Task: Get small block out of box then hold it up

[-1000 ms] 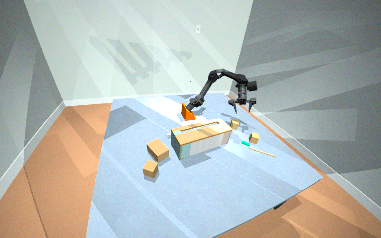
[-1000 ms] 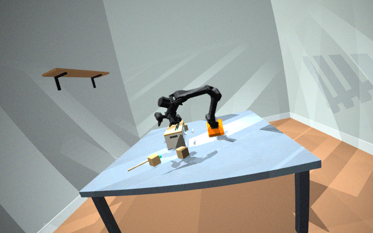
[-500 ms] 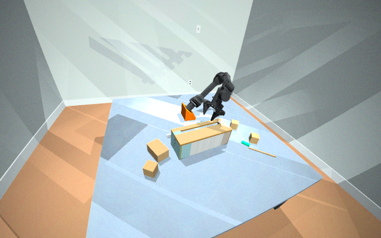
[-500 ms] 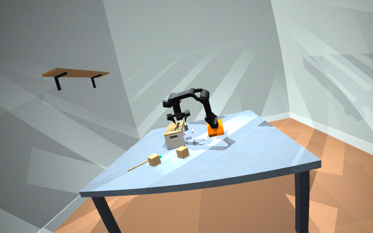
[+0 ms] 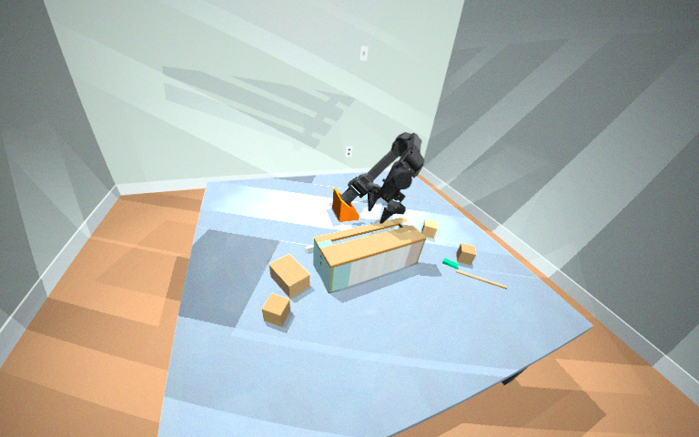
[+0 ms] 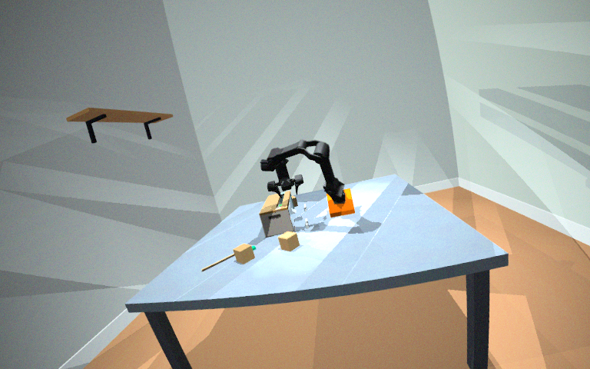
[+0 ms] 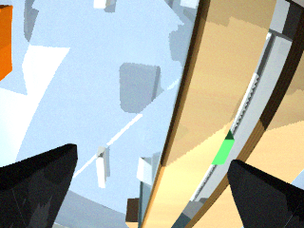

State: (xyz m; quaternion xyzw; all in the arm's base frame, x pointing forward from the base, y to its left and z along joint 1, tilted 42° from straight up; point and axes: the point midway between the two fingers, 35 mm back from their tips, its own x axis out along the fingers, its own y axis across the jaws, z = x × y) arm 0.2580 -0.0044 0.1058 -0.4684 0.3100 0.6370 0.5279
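Right now my gripper tip is 5 cm short of the long wooden box, 4 cm to the left of it and 9 cm above it. From my gripper tip the other things lie so: small tan piece (14 cm ahead, 32 cm to the right, 12 cm below).
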